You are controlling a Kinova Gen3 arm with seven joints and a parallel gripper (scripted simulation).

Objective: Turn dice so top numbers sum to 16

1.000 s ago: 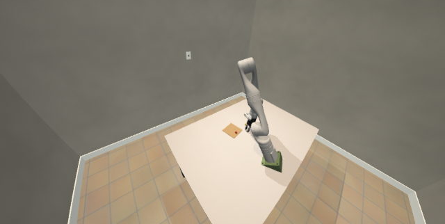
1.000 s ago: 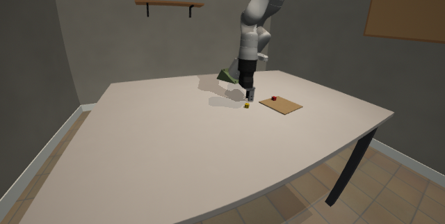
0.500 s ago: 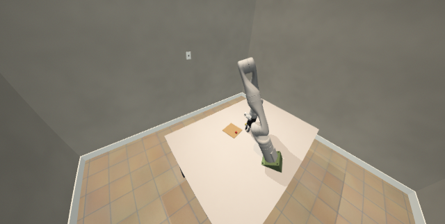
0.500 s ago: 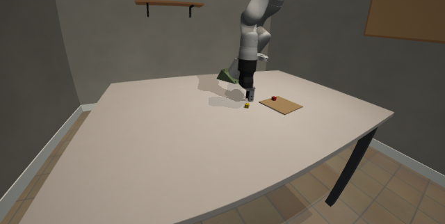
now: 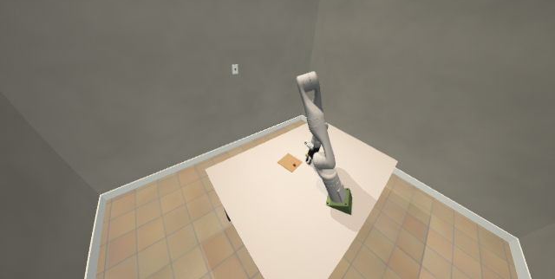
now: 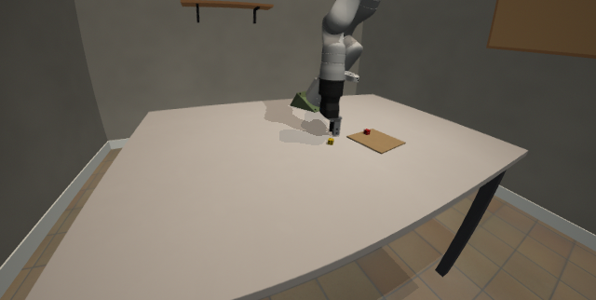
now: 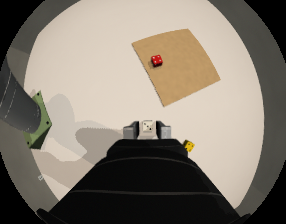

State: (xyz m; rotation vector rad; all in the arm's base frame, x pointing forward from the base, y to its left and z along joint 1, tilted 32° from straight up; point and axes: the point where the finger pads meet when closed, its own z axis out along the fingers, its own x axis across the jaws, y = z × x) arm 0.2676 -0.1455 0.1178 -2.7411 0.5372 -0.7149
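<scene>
Right now the white die is 10 mm below my hand. The rest, counted from my hand: tan mat: 100 mm to the left, 100 mm ahead, 20 mm below; red die: 100 mm to the left, 50 mm ahead, 10 mm below; yellow die: 60 mm to the right, 60 mm ahead, 10 mm below.
</scene>
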